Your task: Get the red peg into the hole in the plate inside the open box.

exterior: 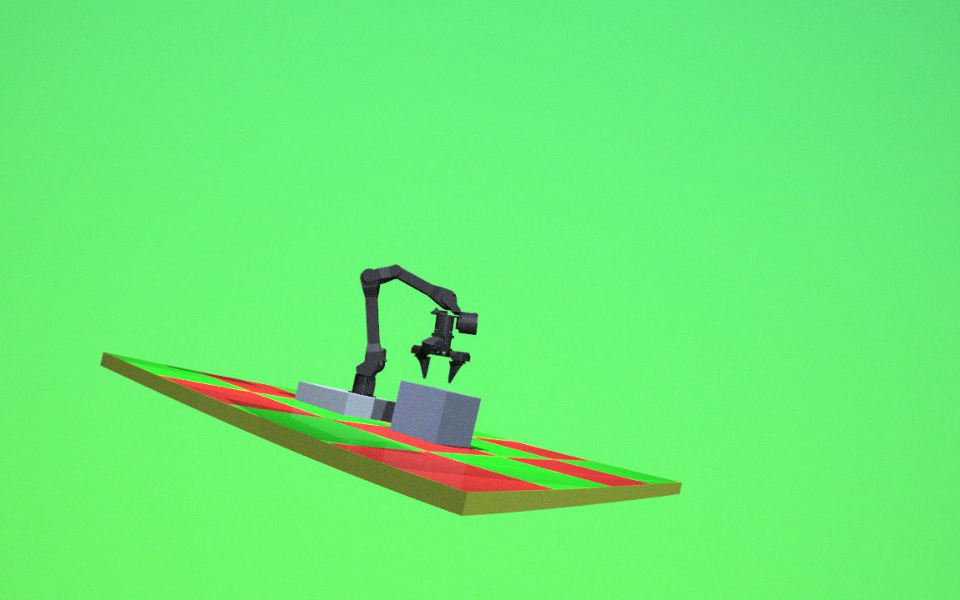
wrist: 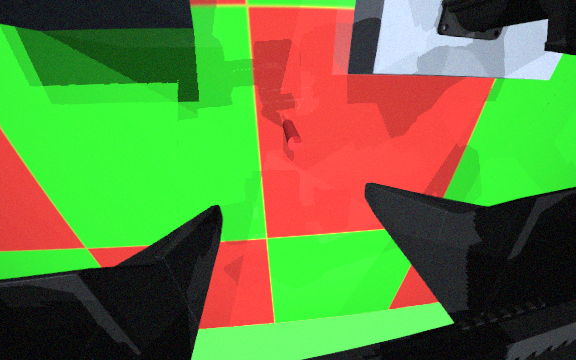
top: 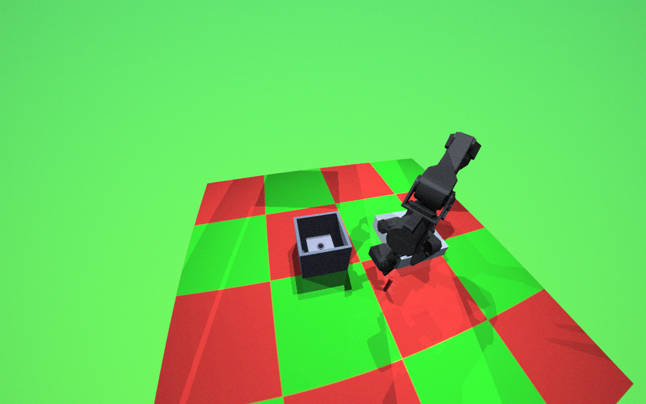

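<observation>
The plate lies 170 mm ahead of my gripper tip, 190 mm to the right of it and 110 mm below it.
</observation>
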